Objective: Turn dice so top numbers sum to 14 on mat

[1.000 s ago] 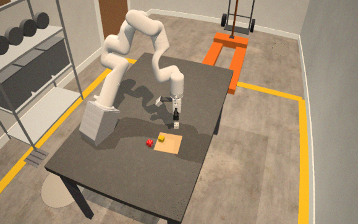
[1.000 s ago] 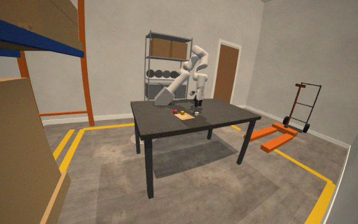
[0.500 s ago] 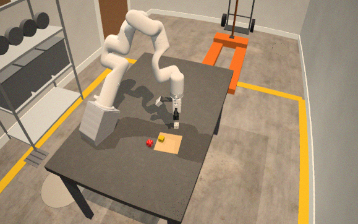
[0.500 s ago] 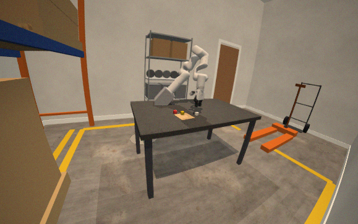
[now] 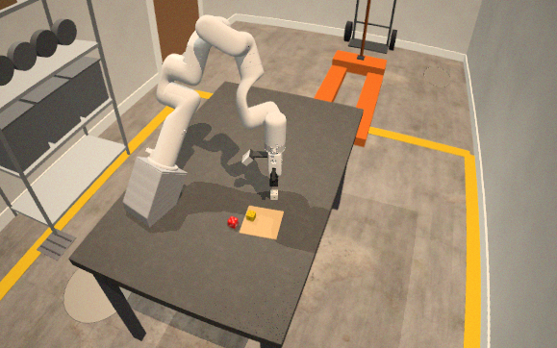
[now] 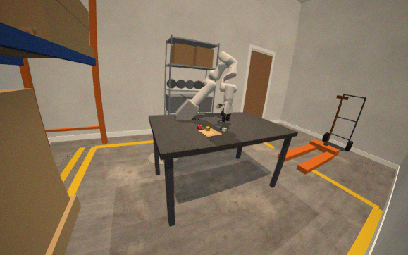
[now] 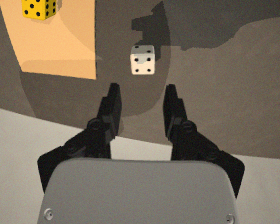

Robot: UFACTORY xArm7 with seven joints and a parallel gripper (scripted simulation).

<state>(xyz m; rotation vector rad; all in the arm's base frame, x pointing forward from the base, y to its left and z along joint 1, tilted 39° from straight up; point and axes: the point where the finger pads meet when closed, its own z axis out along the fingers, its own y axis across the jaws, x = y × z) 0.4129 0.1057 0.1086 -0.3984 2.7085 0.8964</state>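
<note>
Right now my hand is 90 mm above the white die. Round my hand: mat 140 mm to the right, 110 mm below, 10 mm ahead; red die 200 mm to the right, 90 mm below, 80 mm behind; yellow die 140 mm to the right, 90 mm below, 40 mm behind.
</note>
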